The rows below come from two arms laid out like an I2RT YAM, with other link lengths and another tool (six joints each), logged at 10 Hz.
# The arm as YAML. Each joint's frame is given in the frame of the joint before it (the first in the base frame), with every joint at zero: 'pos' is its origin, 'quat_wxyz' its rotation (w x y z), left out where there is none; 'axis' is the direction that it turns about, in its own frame. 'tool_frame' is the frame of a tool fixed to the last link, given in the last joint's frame.
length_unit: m
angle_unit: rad
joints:
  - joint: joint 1
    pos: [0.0, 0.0, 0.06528]
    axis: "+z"
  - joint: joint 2
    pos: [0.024, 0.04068, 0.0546]
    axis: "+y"
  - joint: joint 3
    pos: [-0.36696, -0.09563, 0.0]
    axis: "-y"
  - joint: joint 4
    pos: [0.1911, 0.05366, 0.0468]
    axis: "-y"
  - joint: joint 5
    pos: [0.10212, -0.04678, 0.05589]
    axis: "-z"
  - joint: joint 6
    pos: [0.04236, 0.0, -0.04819]
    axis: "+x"
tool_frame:
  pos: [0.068, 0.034, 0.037]
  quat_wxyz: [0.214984, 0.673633, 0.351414, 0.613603]
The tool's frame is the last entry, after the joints.
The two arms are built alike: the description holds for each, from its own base.
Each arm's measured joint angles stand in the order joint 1, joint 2, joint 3, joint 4, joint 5, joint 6.
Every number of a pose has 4 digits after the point.
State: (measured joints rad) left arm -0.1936 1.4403 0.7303 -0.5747 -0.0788 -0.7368; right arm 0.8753 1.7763 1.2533 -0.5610 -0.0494 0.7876
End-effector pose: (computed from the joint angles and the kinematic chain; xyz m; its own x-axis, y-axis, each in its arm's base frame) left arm 0.2201 -0.0324 0.1984 0.1747 0.9816 0.0769 0.9807 -0.1804 0.0751; right arm 0.3153 0.3078 0.2635 0.5335 0.7037 0.4692 0.8413 -0.4986 -0.2087
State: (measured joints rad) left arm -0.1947 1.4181 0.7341 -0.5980 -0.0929 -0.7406; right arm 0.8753 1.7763 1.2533 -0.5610 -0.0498 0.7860
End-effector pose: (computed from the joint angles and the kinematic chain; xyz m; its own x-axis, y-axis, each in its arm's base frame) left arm 0.2147 -0.0301 0.2028 0.1678 0.9818 0.0893 0.9815 -0.1749 0.0783; right arm 0.3152 0.3079 0.2635 0.5322 0.7047 0.4693 0.8422 -0.4973 -0.2083
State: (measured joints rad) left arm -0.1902 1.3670 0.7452 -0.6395 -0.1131 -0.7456; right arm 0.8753 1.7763 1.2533 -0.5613 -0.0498 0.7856
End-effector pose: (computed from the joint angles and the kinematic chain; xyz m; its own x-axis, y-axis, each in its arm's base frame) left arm 0.2053 -0.0251 0.2132 0.1505 0.9829 0.1063 0.9819 -0.1611 0.0998; right arm 0.3152 0.3079 0.2635 0.5319 0.7050 0.4690 0.8424 -0.4971 -0.2082
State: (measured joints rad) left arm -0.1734 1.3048 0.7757 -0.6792 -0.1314 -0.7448; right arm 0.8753 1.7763 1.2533 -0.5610 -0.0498 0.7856
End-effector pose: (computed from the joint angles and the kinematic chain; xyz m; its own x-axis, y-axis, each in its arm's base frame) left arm 0.1997 -0.0187 0.2304 0.1225 0.9850 0.1214 0.9782 -0.1405 0.1528; right arm 0.3152 0.3079 0.2635 0.5319 0.7049 0.4693 0.8424 -0.4970 -0.2082
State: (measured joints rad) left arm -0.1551 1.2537 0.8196 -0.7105 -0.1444 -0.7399; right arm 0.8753 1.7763 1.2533 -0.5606 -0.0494 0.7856
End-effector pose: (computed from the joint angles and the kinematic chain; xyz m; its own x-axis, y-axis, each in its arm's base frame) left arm 0.1983 -0.0135 0.2498 0.0958 0.9866 0.1318 0.9688 -0.1228 0.2151; right arm 0.3153 0.3079 0.2636 0.5317 0.7048 0.4696 0.8424 -0.4972 -0.2078
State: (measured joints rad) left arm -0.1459 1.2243 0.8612 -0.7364 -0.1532 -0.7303; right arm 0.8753 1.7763 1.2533 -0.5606 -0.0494 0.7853
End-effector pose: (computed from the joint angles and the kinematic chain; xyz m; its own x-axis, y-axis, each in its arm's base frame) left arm 0.1988 -0.0108 0.2653 0.0852 0.9863 0.1412 0.9587 -0.1197 0.2578; right arm 0.3153 0.3079 0.2636 0.5315 0.7050 0.4696 0.8426 -0.4970 -0.2076
